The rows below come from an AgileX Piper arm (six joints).
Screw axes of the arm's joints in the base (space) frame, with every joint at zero. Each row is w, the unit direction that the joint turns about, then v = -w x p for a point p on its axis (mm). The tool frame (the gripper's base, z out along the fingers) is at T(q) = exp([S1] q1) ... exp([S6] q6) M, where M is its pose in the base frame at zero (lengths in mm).
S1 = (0, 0, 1, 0, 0, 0)
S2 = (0, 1, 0, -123, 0, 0)
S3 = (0, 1, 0, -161.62, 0, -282.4)
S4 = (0.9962, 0, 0.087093, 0, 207.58, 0)
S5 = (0, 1, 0, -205.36, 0, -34.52)
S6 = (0.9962, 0, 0.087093, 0, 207.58, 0)
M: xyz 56.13 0 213.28 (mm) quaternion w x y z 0.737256 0 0.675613 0
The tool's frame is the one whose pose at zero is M.
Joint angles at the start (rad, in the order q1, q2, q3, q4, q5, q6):
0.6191 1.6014 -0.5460 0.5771 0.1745 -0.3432
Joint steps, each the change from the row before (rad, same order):
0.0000 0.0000 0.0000 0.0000 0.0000 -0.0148
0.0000 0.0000 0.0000 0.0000 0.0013 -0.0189
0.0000 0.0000 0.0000 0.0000 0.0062 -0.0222
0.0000 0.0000 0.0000 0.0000 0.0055 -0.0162
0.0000 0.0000 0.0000 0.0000 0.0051 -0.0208
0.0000 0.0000 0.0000 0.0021 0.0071 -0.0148
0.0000 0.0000 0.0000 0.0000 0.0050 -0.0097
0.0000 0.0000 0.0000 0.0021 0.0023 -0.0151
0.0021 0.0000 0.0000 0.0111 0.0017 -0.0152
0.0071 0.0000 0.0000 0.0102 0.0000 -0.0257
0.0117 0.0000 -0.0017 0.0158 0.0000 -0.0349
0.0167 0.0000 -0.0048 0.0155 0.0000 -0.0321
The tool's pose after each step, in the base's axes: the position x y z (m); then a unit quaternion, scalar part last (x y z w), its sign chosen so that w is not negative. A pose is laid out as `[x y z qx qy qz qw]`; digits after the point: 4 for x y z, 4 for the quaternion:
[0.1964 0.1506 0.1286 -0.2071 0.9508 0.1334 0.1879]
[0.1963 0.1506 0.1286 -0.2162 0.9489 0.1317 0.1885]
[0.1958 0.1505 0.1284 -0.2273 0.9468 0.1301 0.1870]
[0.1953 0.1505 0.1283 -0.2355 0.9453 0.1290 0.1854]
[0.1949 0.1505 0.1281 -0.2459 0.9430 0.1276 0.1843]
[0.1943 0.1506 0.1279 -0.2526 0.9418 0.1272 0.1817]
[0.1938 0.1505 0.1278 -0.2576 0.9408 0.1268 0.1799]
[0.1936 0.1506 0.1277 -0.2640 0.9392 0.1261 0.1797]
[0.1931 0.1512 0.1278 -0.2673 0.9382 0.1271 0.1793]
[0.1920 0.1527 0.1278 -0.2781 0.9349 0.1274 0.1800]
[0.1906 0.1555 0.1283 -0.2927 0.9299 0.1285 0.1817]
[0.1890 0.1598 0.1293 -0.3085 0.9240 0.1307 0.1843]

